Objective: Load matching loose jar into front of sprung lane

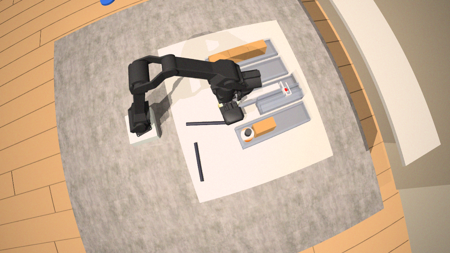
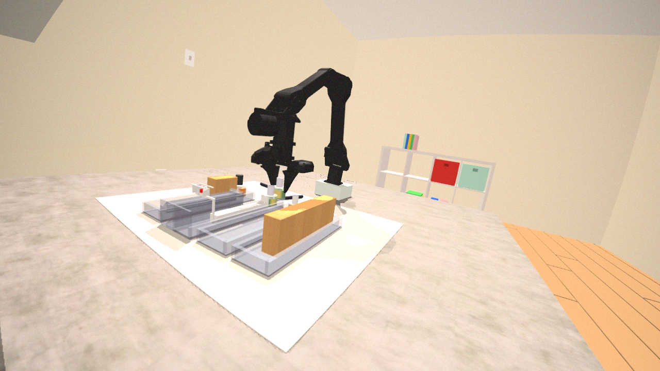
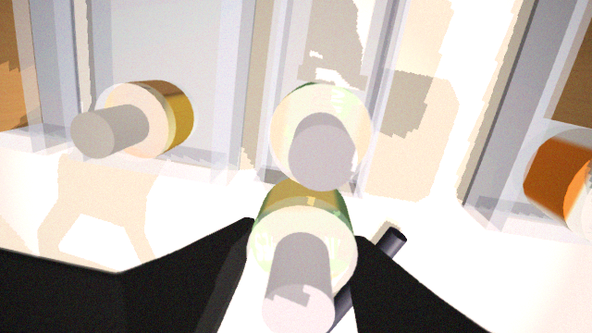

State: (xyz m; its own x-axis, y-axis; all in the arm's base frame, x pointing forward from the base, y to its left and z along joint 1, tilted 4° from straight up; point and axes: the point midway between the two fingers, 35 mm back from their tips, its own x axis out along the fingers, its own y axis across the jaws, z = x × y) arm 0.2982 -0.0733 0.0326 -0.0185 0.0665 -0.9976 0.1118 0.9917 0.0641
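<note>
Now: gripper tip 170 mm short of the sprung lane, 40 mm to the left of it and 30 mm above it. Also, from my gripper tip: red mark (220 mm ahead, 60 mm to the right, 20 mm above).
</note>
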